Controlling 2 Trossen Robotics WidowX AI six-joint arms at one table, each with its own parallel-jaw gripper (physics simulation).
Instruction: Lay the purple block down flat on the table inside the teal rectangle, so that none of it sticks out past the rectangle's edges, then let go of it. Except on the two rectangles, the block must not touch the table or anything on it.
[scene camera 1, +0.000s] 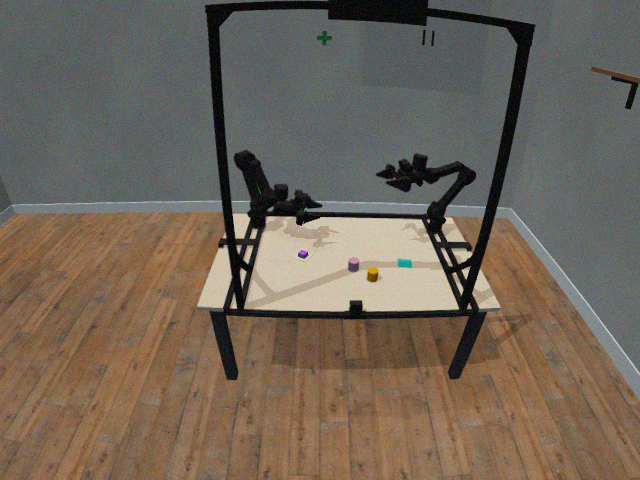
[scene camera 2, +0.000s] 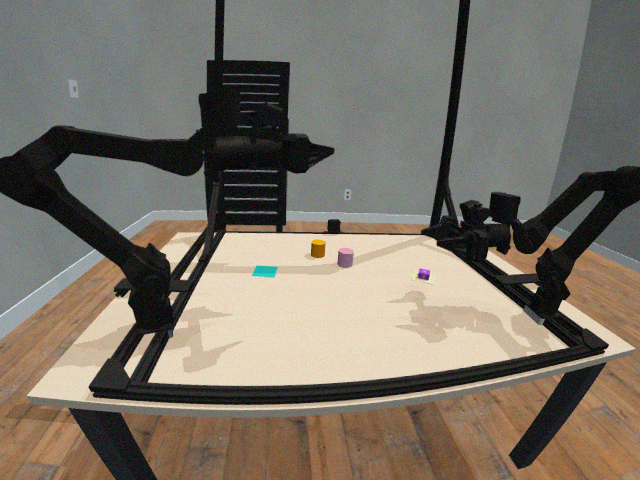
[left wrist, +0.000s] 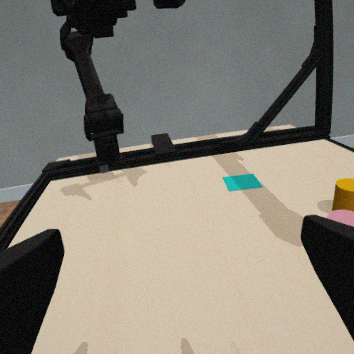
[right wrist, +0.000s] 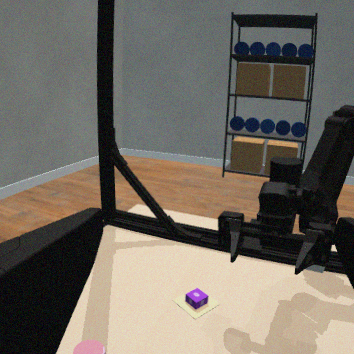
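Where they show: left gripper, between the fingertips: (scene camera 1: 321, 211) (scene camera 2: 428, 237) (left wrist: 183, 235) (right wrist: 262, 265); right gripper, between the fingertips: (scene camera 1: 381, 178) (scene camera 2: 322, 148) (right wrist: 222, 225); left arm's base, origin of its link: (scene camera 1: 258, 225) (scene camera 2: 542, 310); right arm's base, origin of its link: (scene camera 1: 434, 230) (scene camera 2: 154, 322) (left wrist: 108, 158).
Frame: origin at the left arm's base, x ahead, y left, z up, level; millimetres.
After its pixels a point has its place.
Note:
The purple block (scene camera 1: 302, 254) @(z 0, x 255, y -224 mm) (scene camera 2: 423, 274) @(z -2, x 264, y -196 mm) (right wrist: 197, 298) @(z 0, x 266, y -203 mm) lies flat on the pale yellow rectangle (scene camera 2: 424, 281) @(z -18, x 262, y -183 mm) (right wrist: 196, 314) @(z -18, x 289, y -194 mm). The teal rectangle (scene camera 1: 404, 263) @(z -18, x 712, y -216 mm) (scene camera 2: 264, 271) @(z -18, x 715, y -210 mm) (left wrist: 242, 182) @(z -18, x 707, y -214 mm) lies bare on the table, at the right in scene camera 1. My left gripper (scene camera 1: 316, 211) @(z 149, x 324, y -89 mm) (scene camera 2: 433, 237) @(z 149, x 324, y -89 mm) (left wrist: 183, 235) @(z 149, x 324, y -89 mm) (right wrist: 262, 265) @(z 149, x 324, y -89 mm) is open and empty, low above the table and apart from the block, behind it in scene camera 1. My right gripper (scene camera 1: 382, 178) @(z 324, x 578, y -81 mm) (scene camera 2: 332, 150) @(z 324, x 578, y -81 mm) is open and empty, high above the table. The block does not show in the left wrist view.
A pink cylinder (scene camera 1: 353, 264) @(z 22, x 481, y -302 mm) (scene camera 2: 345, 257) @(z 15, x 486, y -256 mm) (left wrist: 342, 217) @(z 27, x 487, y -277 mm) (right wrist: 89, 347) @(z 26, x 477, y -282 mm) and an orange cylinder (scene camera 1: 372, 274) @(z 22, x 561, y -363 mm) (scene camera 2: 317, 249) @(z 10, x 566, y -318 mm) (left wrist: 345, 195) @(z 17, x 549, y -324 mm) stand between the two rectangles, the pink one nearer the block. A black frame (scene camera 1: 356, 313) @(z -8, x 502, y -568 mm) (scene camera 2: 310, 393) @(z 1, x 585, y 204 mm) runs around the table, with tall posts.

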